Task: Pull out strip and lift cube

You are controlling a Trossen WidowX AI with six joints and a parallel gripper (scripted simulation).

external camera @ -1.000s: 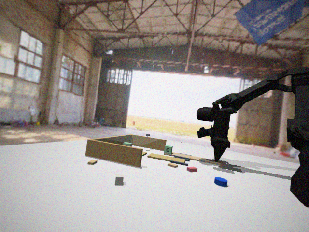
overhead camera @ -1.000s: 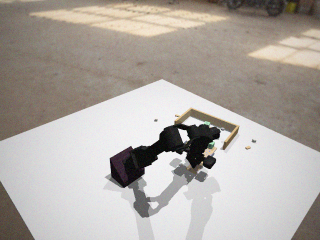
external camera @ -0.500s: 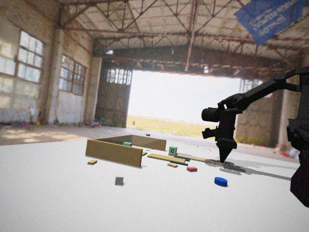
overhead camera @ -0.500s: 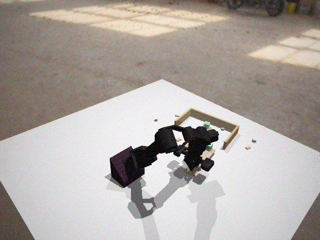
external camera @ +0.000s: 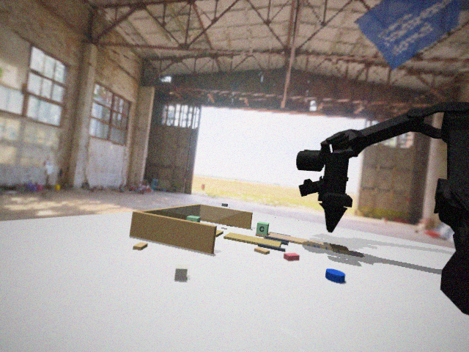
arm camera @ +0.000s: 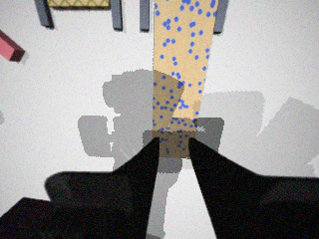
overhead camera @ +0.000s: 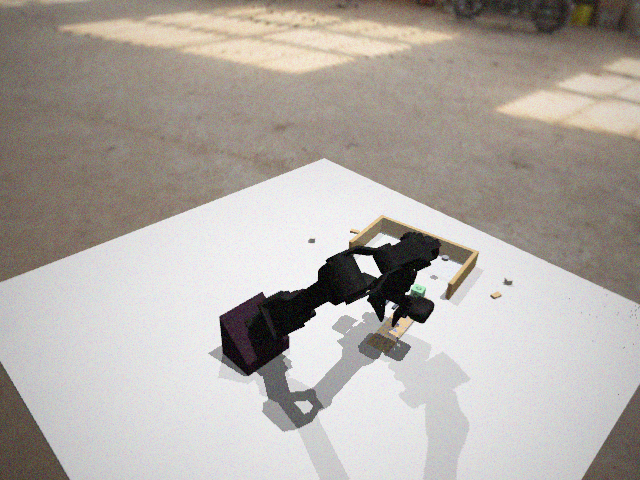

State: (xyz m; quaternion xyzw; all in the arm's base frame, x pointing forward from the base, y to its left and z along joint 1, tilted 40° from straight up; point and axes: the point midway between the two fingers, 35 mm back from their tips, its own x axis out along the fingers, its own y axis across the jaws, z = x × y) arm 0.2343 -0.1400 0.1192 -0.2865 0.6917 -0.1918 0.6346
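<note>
Now: gripper tip 7 cm short of the strip and 4 cm above it. From my gripper tip the other things lie so: grey disc (30 cm ahead, 3 cm to the left, 2 cm above); blue disc (2 cm behind, 24 cm to the left, 4 cm below).
</note>
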